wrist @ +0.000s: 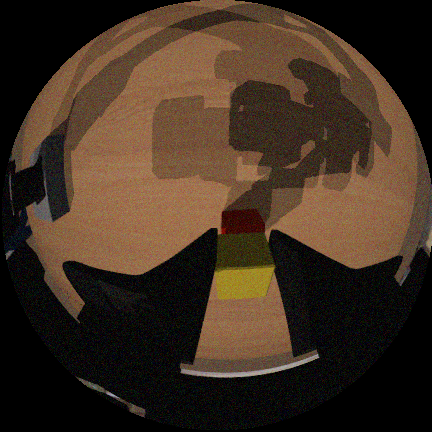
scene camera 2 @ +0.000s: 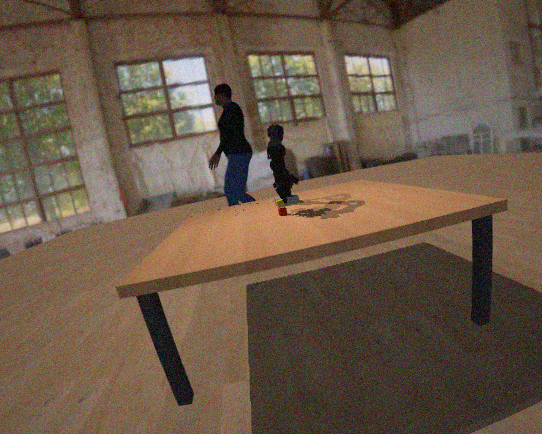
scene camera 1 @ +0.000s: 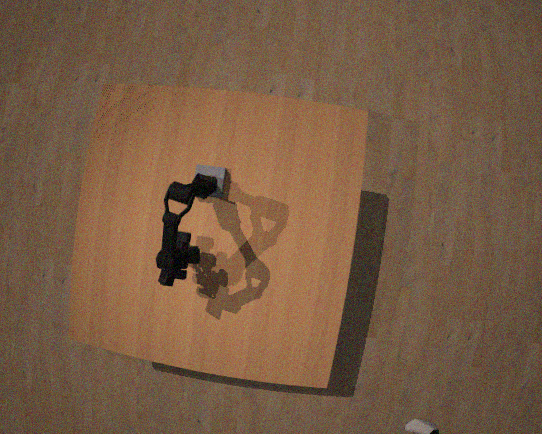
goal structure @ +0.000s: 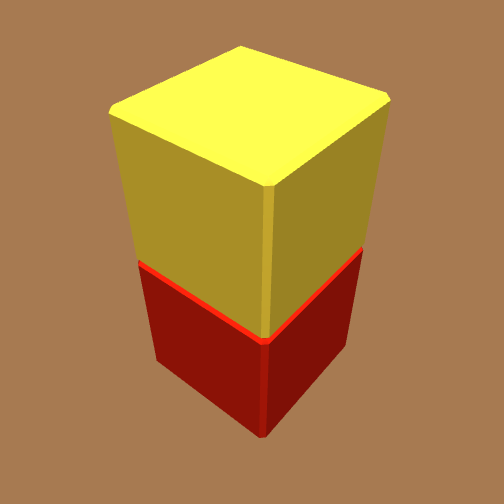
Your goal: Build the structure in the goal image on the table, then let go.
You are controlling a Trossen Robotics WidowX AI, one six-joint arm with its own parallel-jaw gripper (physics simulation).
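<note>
A yellow cube is between the two black fingers of my gripper, which is shut on it. A red cube sits on the table. In scene camera 2 the yellow cube shows right above the red cube, shifted slightly left; whether they touch I cannot tell. In the wrist view the yellow cube covers part of the red cube. Neither cube shows in scene camera 1, where the arm is above that spot.
The arm's grey base block stands on the table, at the left in the wrist view. Shadows of the arm fall across the tabletop. A person in a black top and blue trousers stands beyond the table.
</note>
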